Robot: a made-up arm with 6 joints. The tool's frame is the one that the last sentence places.
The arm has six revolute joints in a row. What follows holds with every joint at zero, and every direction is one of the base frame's. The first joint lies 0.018 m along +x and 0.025 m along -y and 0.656 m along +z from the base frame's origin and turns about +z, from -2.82 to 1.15 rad. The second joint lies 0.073 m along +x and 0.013 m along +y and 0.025 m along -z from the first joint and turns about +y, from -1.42 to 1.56 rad. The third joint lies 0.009 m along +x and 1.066 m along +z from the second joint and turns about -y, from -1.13 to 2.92 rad. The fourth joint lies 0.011 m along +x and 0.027 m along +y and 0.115 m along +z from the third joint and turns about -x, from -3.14 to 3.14 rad. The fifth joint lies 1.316 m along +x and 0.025 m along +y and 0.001 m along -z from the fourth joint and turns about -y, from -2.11 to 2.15 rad. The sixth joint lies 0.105 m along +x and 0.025 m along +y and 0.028 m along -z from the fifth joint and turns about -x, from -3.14 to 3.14 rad. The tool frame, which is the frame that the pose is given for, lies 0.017 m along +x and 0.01 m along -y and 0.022 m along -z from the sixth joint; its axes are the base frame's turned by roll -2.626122, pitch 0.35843 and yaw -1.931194 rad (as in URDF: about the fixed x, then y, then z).
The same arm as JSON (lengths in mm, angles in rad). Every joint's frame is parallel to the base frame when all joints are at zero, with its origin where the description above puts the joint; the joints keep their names.
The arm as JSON. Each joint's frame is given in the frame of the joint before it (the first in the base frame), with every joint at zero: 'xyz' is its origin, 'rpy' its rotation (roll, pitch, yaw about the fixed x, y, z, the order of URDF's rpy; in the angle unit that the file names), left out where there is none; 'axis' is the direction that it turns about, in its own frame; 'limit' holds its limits. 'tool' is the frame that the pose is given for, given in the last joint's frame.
{"units": {"length": "mm", "angle": "rad"}, "joints": [{"name": "joint 1", "type": "revolute", "origin": {"xyz": [18.0, -25.0, 656.0]}, "axis": [0.0, 0.0, 1.0], "limit": {"lower": -2.82, "upper": 1.15}}, {"name": "joint 2", "type": "revolute", "origin": {"xyz": [73.0, 13.0, -25.0]}, "axis": [0.0, 1.0, 0.0], "limit": {"lower": -1.42, "upper": 1.56}}, {"name": "joint 3", "type": "revolute", "origin": {"xyz": [9.0, 0.0, 1066.0]}, "axis": [0.0, -1.0, 0.0], "limit": {"lower": -1.13, "upper": 2.92}}, {"name": "joint 4", "type": "revolute", "origin": {"xyz": [11.0, 27.0, 115.0]}, "axis": [-1.0, 0.0, 0.0], "limit": {"lower": -3.14, "upper": 3.14}}, {"name": "joint 5", "type": "revolute", "origin": {"xyz": [1316.0, 25.0, -1.0]}, "axis": [0.0, -1.0, 0.0], "limit": {"lower": -2.11, "upper": 2.15}}, {"name": "joint 6", "type": "revolute", "origin": {"xyz": [105.0, 25.0, -28.0]}, "axis": [-1.0, 0.0, 0.0], "limit": {"lower": -3.14, "upper": 3.14}}], "tool": {"origin": {"xyz": [17.0, -10.0, -22.0], "rpy": [-2.6261, 0.3584, -1.9312]}}}
